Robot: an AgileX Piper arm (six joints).
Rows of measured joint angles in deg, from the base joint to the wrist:
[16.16 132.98 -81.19 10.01 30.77 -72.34]
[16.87 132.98 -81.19 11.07 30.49 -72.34]
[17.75 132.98 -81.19 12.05 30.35 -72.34]
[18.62 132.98 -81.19 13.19 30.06 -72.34]
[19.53 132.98 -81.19 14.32 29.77 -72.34]
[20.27 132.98 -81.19 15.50 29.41 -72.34]
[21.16 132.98 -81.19 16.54 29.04 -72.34]
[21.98 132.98 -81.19 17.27 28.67 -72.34]
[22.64 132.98 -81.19 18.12 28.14 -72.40]
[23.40 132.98 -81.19 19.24 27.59 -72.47]
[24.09 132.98 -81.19 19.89 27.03 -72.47]
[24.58 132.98 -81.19 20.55 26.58 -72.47]
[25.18 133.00 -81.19 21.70 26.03 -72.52]
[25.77 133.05 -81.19 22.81 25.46 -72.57]
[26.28 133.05 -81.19 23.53 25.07 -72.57]
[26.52 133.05 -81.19 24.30 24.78 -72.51]
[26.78 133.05 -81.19 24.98 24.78 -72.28]
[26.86 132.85 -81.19 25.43 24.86 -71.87]
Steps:
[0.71 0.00 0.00 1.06 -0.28 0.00]
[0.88 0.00 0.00 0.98 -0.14 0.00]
[0.87 0.00 0.00 1.14 -0.29 0.00]
[0.91 0.00 0.00 1.13 -0.29 0.00]
[0.74 0.00 0.00 1.18 -0.36 0.00]
[0.89 0.00 0.00 1.04 -0.37 0.00]
[0.82 0.00 0.00 0.73 -0.37 0.00]
[0.66 0.00 0.00 0.85 -0.53 -0.06]
[0.76 0.00 0.00 1.12 -0.55 -0.07]
[0.69 0.00 0.00 0.65 -0.56 0.00]
[0.49 0.00 0.00 0.66 -0.45 0.00]
[0.60 0.02 0.00 1.15 -0.55 -0.05]
[0.59 0.05 0.00 1.11 -0.57 -0.05]
[0.51 0.00 0.00 0.72 -0.39 0.00]
[0.24 0.00 0.00 0.77 -0.29 0.06]
[0.26 0.00 0.00 0.68 0.00 0.23]
[0.08 -0.20 0.00 0.45 0.08 0.41]

